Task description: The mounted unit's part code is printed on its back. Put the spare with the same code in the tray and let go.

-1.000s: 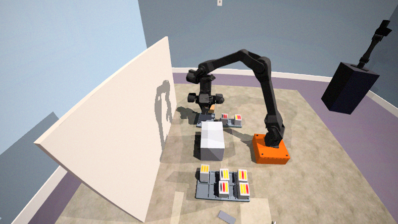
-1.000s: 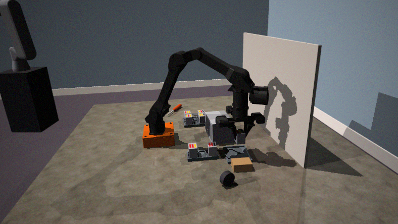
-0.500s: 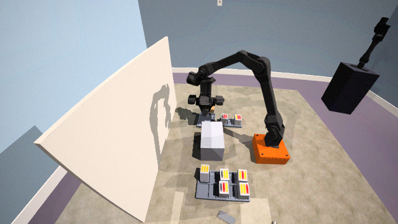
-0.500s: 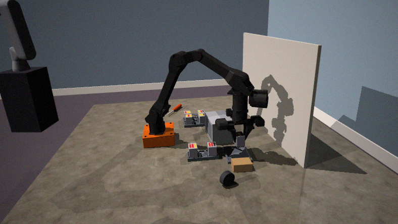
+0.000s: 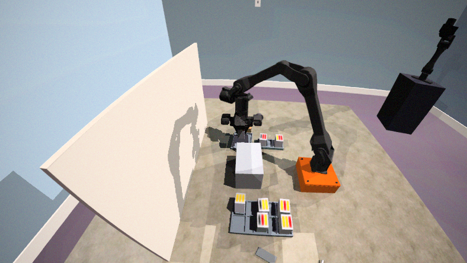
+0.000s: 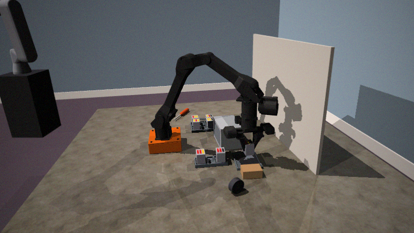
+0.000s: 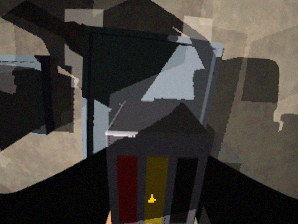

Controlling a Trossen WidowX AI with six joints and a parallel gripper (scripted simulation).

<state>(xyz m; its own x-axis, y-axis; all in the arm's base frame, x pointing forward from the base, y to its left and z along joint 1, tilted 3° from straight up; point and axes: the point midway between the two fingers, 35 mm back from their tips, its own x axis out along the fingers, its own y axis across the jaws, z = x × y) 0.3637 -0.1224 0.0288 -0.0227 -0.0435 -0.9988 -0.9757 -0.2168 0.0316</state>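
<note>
The grey-blue tray is 5 cm below my gripper tip and 1 cm behind it. Also, from my gripper tip: tan box: 10 cm to the right, 4 cm below; plain grey box: 19 cm to the left, 8 cm behind; grey spare: 2 cm above.
</note>
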